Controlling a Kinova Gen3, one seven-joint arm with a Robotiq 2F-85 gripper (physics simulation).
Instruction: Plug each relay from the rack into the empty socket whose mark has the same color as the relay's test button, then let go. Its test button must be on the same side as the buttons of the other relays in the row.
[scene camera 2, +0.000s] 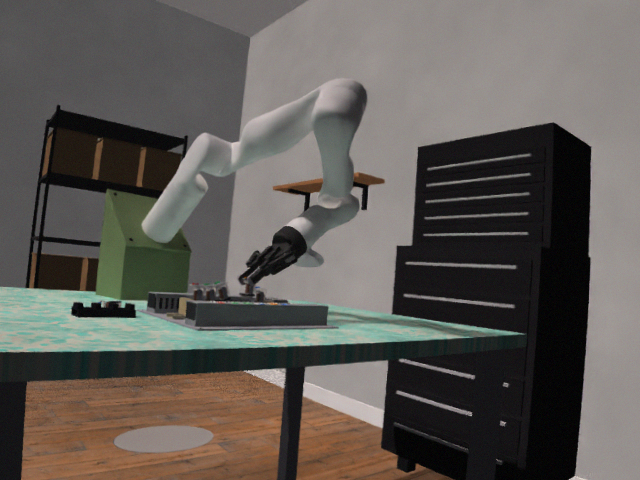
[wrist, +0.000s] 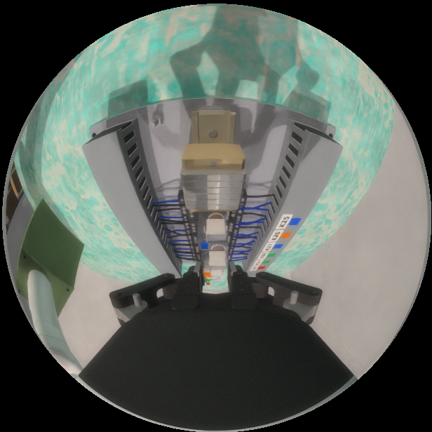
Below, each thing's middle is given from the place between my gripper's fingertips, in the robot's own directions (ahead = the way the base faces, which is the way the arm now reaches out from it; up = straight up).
I see the base plate (wrist: 259, 128) 80 mm below my hand and 10 mm to the right of it. Also, from my hand: black rack (scene camera 2: 112, 311) (260 mm to the right, 70 mm below, 60 mm ahead); then tan block (wrist: 198, 155) (100 mm to the left, 50 mm below, 40 mm behind).
